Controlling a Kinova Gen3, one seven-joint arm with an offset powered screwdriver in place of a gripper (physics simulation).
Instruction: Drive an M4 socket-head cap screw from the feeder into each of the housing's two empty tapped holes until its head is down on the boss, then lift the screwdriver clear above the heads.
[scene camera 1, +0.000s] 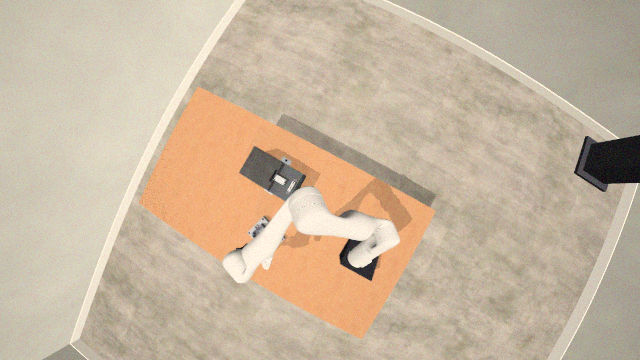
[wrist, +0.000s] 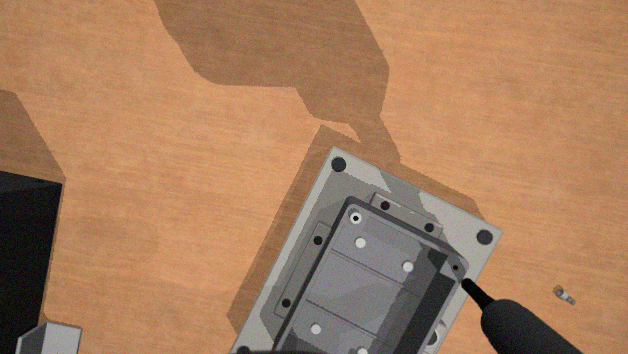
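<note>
The dark grey housing (wrist: 350, 282) lies in a light grey fixture plate (wrist: 359, 166) in the wrist view. A bright round screw head with a dark socket (wrist: 355, 218) shows at its upper left corner. The boss at its right corner has a dark open hole (wrist: 455, 267). My screwdriver (wrist: 466, 283) has a bare black tip beside that corner, just below and right of the hole; no screw shows on it. A small screw (wrist: 565, 295) lies on the table to the right. In the scene view my arm partly covers the fixture (scene camera 1: 258, 226) and hides the tip.
The dark feeder (scene camera 1: 259, 165) stands on the orange table (scene camera 1: 200, 150) beyond the fixture. A black block (wrist: 27, 245) stands at the left of the wrist view, with a grey block (wrist: 62, 341) below it. The arm's black base plate (scene camera 1: 367, 272) is at the right.
</note>
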